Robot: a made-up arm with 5 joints.
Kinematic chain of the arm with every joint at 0, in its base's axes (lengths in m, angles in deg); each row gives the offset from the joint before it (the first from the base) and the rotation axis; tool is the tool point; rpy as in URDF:
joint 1: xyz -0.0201 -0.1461 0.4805 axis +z
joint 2: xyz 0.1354 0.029 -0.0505 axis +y
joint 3: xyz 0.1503 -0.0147 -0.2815 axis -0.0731 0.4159 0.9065
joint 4: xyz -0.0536 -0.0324 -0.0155 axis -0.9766 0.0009 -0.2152
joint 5: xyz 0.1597 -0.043 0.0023 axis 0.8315 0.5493 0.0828
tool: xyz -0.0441 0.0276 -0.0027 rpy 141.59 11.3 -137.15
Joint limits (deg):
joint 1: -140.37..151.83
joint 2: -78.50..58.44
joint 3: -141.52..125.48
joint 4: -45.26..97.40
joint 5: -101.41..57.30
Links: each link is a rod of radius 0.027 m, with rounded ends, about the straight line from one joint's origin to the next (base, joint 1, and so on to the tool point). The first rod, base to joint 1, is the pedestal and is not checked.
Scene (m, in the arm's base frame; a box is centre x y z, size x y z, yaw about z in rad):
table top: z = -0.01
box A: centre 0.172 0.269 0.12 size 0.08 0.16 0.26 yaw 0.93
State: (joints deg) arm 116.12 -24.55 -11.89 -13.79 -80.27
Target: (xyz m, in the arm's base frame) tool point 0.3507 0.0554 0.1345
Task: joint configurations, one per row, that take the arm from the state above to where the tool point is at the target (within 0.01 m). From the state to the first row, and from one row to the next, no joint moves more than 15 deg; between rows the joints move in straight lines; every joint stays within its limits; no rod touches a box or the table.
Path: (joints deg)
1: 105.74 -13.40 -15.55 -1.90 -65.78
2: 95.35 -2.24 -19.22 9.99 -51.30
3: 84.97 8.91 -22.88 21.88 -36.81
4: 74.58 20.06 -26.55 33.77 -22.33
5: 64.20 31.21 -30.21 45.65 -7.84
6: 53.81 42.37 -33.87 57.54 6.65
7: 51.94 34.92 -31.83 48.64 -7.08
8: 50.06 27.48 -29.79 39.74 -20.80
9: 48.19 20.03 -27.74 30.83 -34.53
10: 46.31 12.58 -25.70 21.93 -48.25
11: 44.44 5.14 -23.65 13.03 -61.97
12: 42.56 -2.31 -21.61 4.13 -75.70
13: 40.69 -9.75 -19.57 -4.78 -89.42

